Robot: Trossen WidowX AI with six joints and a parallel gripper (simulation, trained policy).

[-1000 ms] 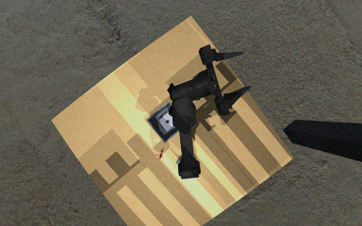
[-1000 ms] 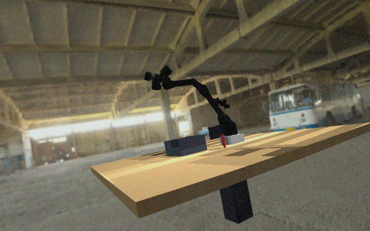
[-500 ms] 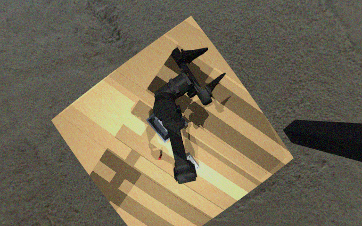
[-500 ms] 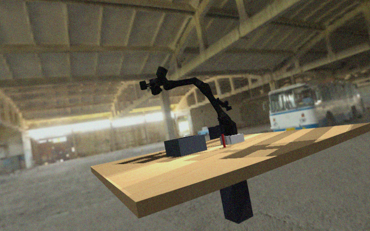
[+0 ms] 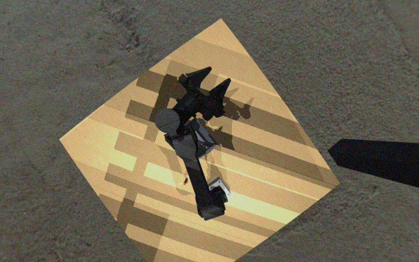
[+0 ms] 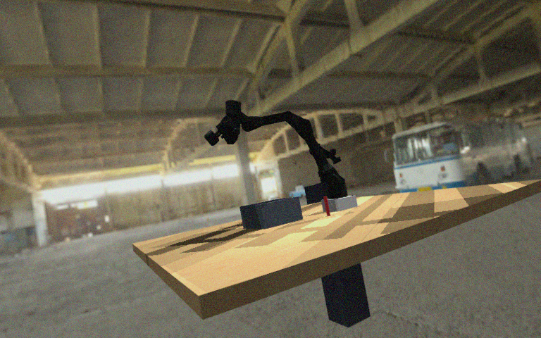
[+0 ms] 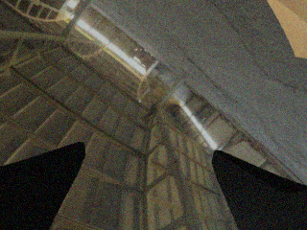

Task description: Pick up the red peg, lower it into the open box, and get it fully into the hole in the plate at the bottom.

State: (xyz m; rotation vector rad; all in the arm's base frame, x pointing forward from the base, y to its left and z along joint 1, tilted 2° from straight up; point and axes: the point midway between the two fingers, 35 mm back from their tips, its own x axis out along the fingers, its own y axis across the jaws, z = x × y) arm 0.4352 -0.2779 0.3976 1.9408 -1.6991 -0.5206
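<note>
The red peg lies 27 cm behind my gripper tip, 42 cm to the left of it and 43 cm below it. Round my gripper tip: pale plate: 11 cm behind, 23 cm to the left, 43 cm below; then dark box: 11 cm behind, 23 cm to the left, 45 cm below.
</note>
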